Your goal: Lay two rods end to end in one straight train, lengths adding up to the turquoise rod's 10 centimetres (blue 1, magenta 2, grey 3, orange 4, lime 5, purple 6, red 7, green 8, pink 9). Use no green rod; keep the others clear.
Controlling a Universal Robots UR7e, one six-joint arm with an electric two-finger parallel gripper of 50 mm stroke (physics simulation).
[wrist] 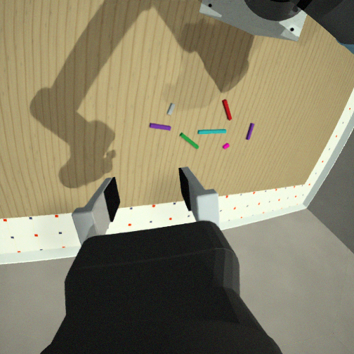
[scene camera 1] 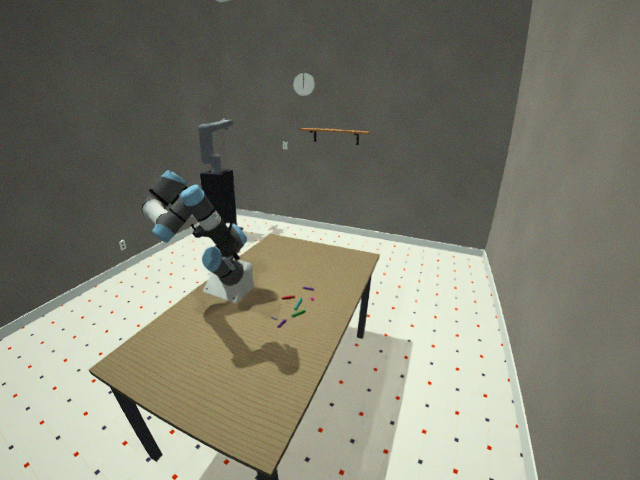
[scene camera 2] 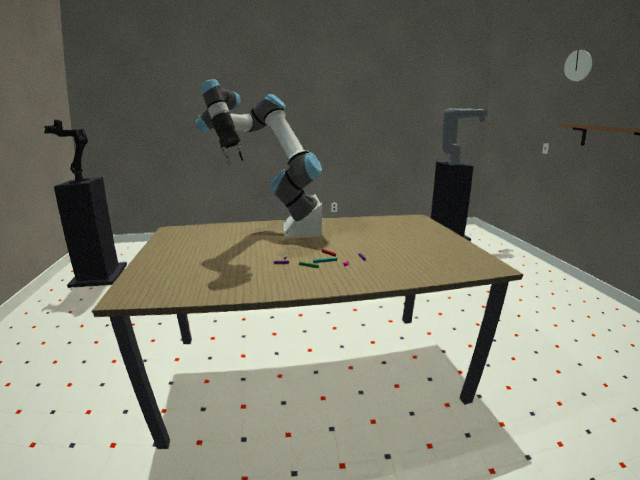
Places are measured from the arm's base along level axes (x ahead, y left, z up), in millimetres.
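Pixels of known places: gripper, fingertip midpoint: (scene camera 1: 236, 264) (scene camera 2: 236, 162); arm's base, link origin: (scene camera 1: 231, 272) (scene camera 2: 306, 210).
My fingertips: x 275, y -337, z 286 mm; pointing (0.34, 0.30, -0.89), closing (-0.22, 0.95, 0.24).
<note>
For each thing: its middle in the pictures, then the offset to it from my fingertips. Level surfaces: height alone.
- turquoise rod, body centre: (scene camera 2: 325, 260) (scene camera 1: 298, 304) 131 mm ahead, 327 mm left, 385 mm down
- red rod, body centre: (scene camera 2: 328, 252) (scene camera 1: 288, 297) 59 mm ahead, 362 mm left, 385 mm down
- magenta rod, body centre: (scene camera 2: 346, 263) (scene camera 1: 312, 298) 185 mm ahead, 397 mm left, 385 mm down
- green rod, body centre: (scene camera 2: 308, 264) (scene camera 1: 298, 313) 161 mm ahead, 253 mm left, 385 mm down
- grey rod, body centre: (scene camera 2: 285, 256) (scene camera 1: 274, 317) 62 mm ahead, 177 mm left, 385 mm down
- wooden table, surface height: 390 mm down
The turquoise rod (scene camera 1: 298, 303) (scene camera 2: 325, 260) (wrist: 212, 131) lies on the table among the loose rods. The red rod (scene camera 1: 287, 297) (scene camera 2: 328, 252) (wrist: 227, 109) and the magenta rod (scene camera 1: 312, 299) (scene camera 2: 345, 263) (wrist: 226, 146) lie apart on opposite sides of it. The green rod (scene camera 1: 298, 313) (scene camera 2: 308, 264) (wrist: 189, 140) is near its left end in the wrist view. A purple rod (scene camera 1: 281, 323) (scene camera 2: 281, 262) (wrist: 160, 127) and the grey rod (scene camera 1: 274, 318) (scene camera 2: 284, 257) (wrist: 171, 109) lie further left; another purple rod (scene camera 1: 308, 288) (scene camera 2: 361, 256) (wrist: 250, 131) lies right. My gripper (scene camera 2: 235, 161) (wrist: 148, 185) is open and empty, high above the table.
The wooden table (scene camera 1: 180, 361) (scene camera 2: 413, 279) (wrist: 30, 165) carries the arm's white base (scene camera 1: 245, 281) (scene camera 2: 310, 226) behind the rods. A dark pedestal (scene camera 2: 82, 227) with a small black arm stands left of the table in scene camera 2; another pedestal (scene camera 2: 451, 196) with a grey arm stands behind right.
</note>
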